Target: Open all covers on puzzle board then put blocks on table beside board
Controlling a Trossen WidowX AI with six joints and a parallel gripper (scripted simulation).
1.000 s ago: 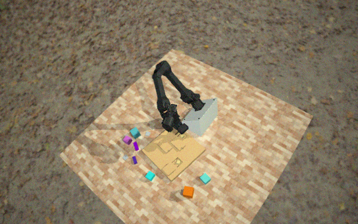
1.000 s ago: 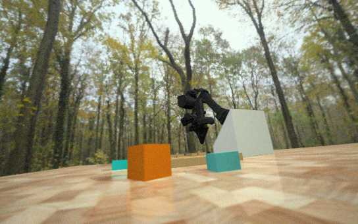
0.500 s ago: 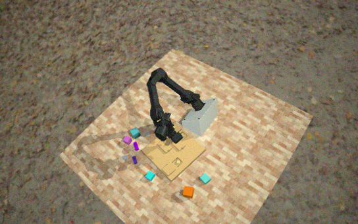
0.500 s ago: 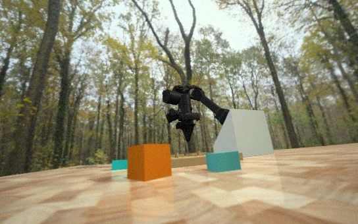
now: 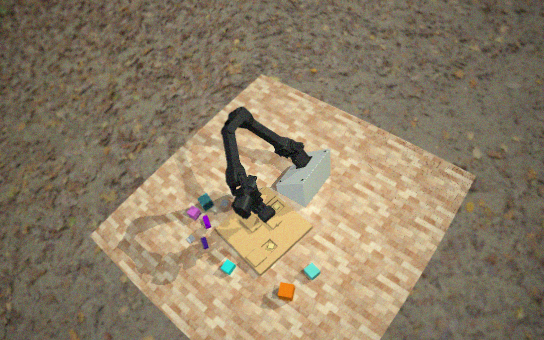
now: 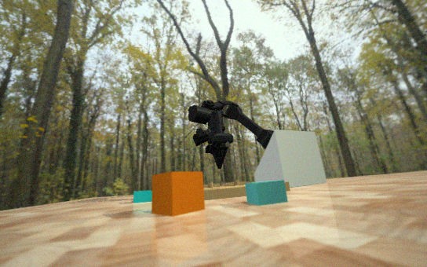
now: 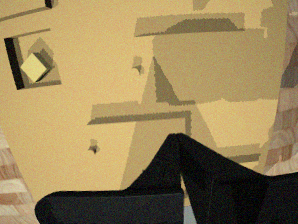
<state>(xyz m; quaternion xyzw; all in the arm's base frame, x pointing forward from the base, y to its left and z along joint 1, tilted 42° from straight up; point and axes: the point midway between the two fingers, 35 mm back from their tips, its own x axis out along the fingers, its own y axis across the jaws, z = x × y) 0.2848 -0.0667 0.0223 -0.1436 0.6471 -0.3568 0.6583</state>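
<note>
Now: gripper tip 6 cm above the tan puzzle board, 2 cm to the right of it and 2 cm short of it. Round my gripper tip: teal block: 30 cm to the left, 10 cm ahead, 7 cm below; magenta cube: 29 cm to the right, 11 cm ahead, 6 cm below; purple block: 21 cm to the right, 12 cm ahead, 8 cm below.
</note>
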